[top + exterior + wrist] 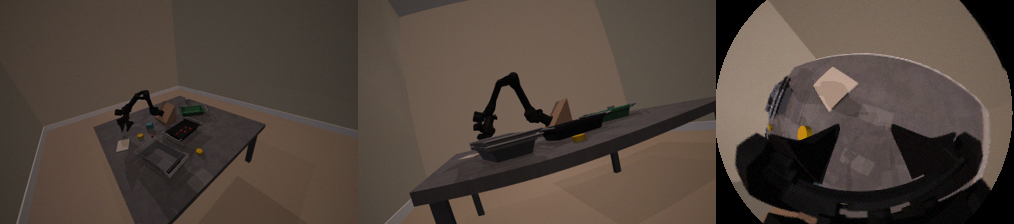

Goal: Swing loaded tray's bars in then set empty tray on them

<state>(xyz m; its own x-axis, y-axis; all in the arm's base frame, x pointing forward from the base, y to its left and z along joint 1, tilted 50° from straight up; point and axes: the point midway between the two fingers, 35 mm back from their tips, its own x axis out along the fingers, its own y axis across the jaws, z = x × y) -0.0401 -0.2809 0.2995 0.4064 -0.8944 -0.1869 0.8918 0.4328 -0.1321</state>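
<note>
My gripper tip is now 150 mm short of the pale card, 70 mm to the left of it and 30 mm above it. The rest, counted from my gripper tip: teal cube 230 mm to the left, 70 mm ahead, 10 mm below; grey cylinder 930 mm to the left, 100 mm behind; green tray 760 mm to the left, 170 mm ahead, 10 mm above.
</note>
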